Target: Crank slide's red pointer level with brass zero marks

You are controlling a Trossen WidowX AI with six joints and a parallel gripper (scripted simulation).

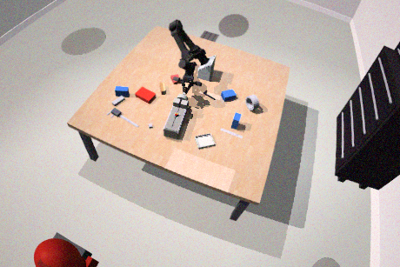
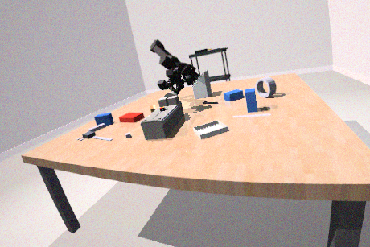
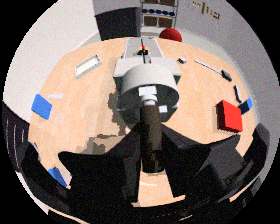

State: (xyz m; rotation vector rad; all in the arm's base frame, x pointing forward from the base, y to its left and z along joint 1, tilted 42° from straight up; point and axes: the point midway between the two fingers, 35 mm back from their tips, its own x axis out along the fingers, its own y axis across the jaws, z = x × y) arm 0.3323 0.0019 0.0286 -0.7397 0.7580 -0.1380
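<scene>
My gripper tip is 17 cm short of the red pointer, 2 cm to the right of it and 1 cm above it. Also, from my gripper tip: red block (5 cm ahead, 27 cm to the right, 8 cm below); then white tray (23 cm ahead, 23 cm to the left, 9 cm below); then dark crank handle (2 cm behind, 2 cm above).
</scene>
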